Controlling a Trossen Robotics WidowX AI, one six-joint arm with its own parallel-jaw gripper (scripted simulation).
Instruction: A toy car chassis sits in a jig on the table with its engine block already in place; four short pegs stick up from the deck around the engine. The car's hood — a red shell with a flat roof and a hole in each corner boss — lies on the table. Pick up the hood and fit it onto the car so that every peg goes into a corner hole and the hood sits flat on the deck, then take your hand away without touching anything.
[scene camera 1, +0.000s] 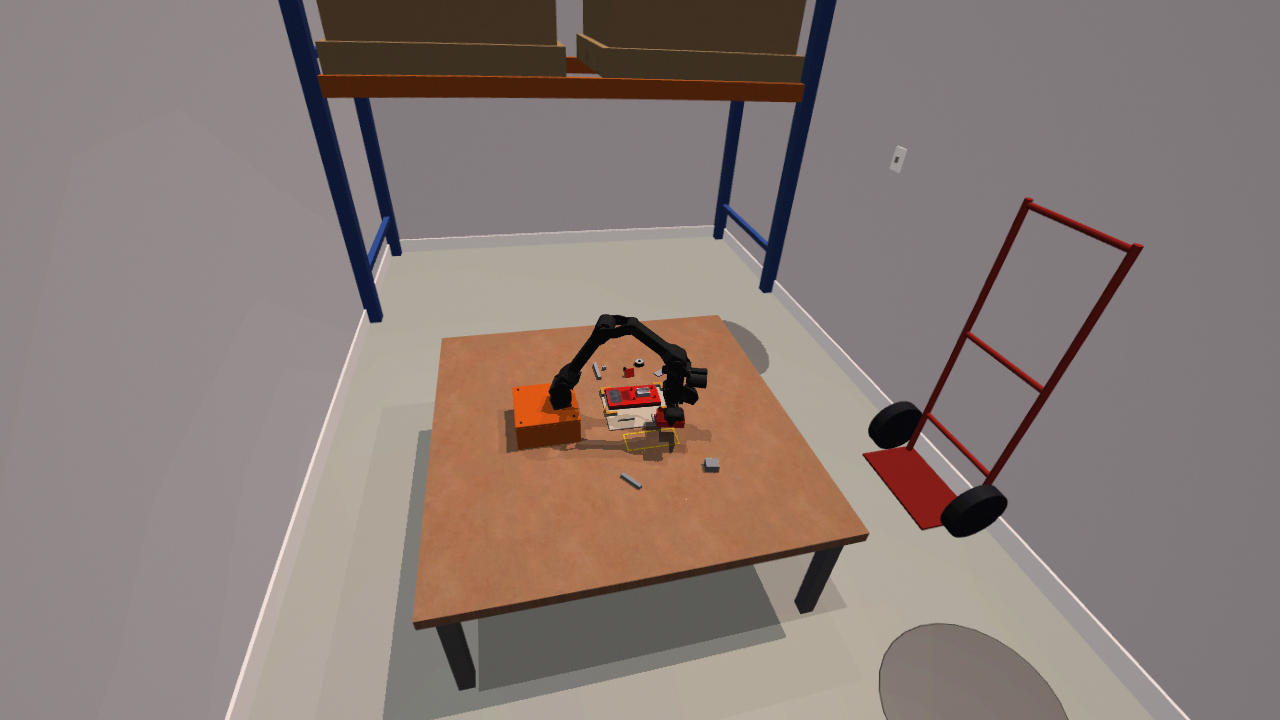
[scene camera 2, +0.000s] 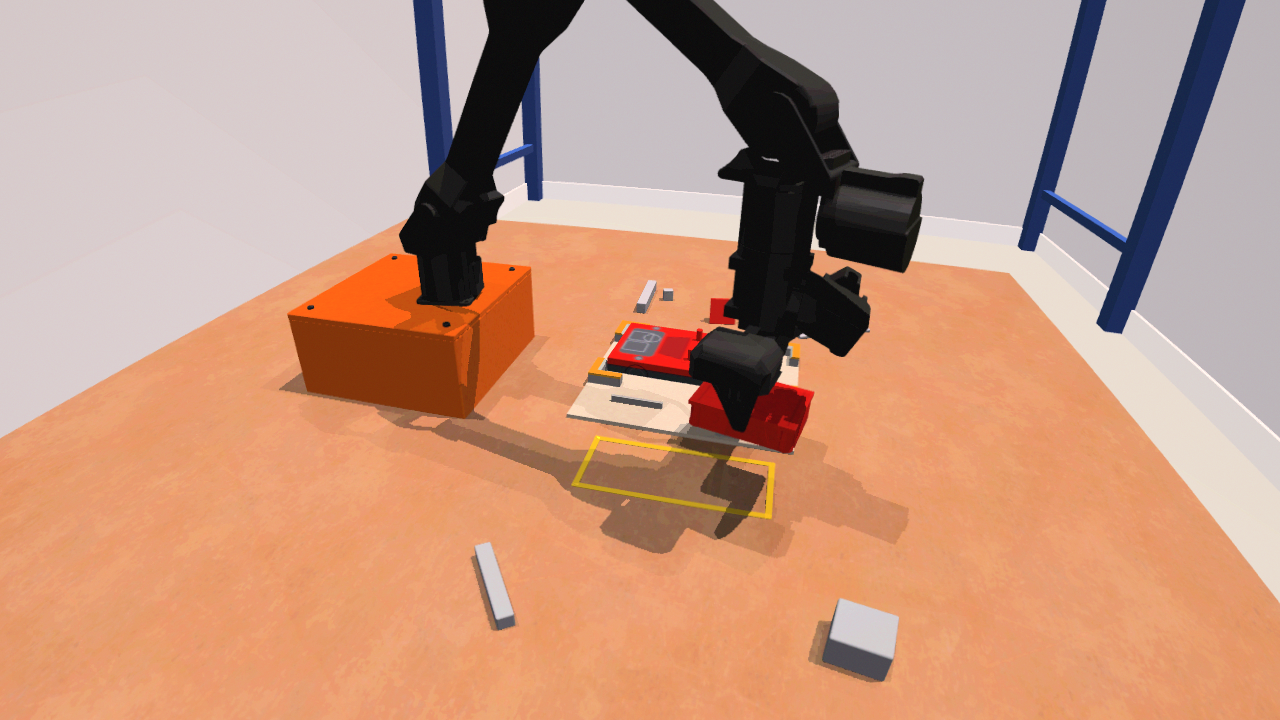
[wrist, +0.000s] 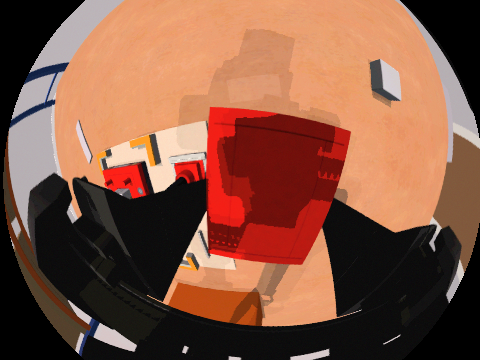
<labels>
my gripper: holds a red hood (scene camera 2: 777, 420)
</labels>
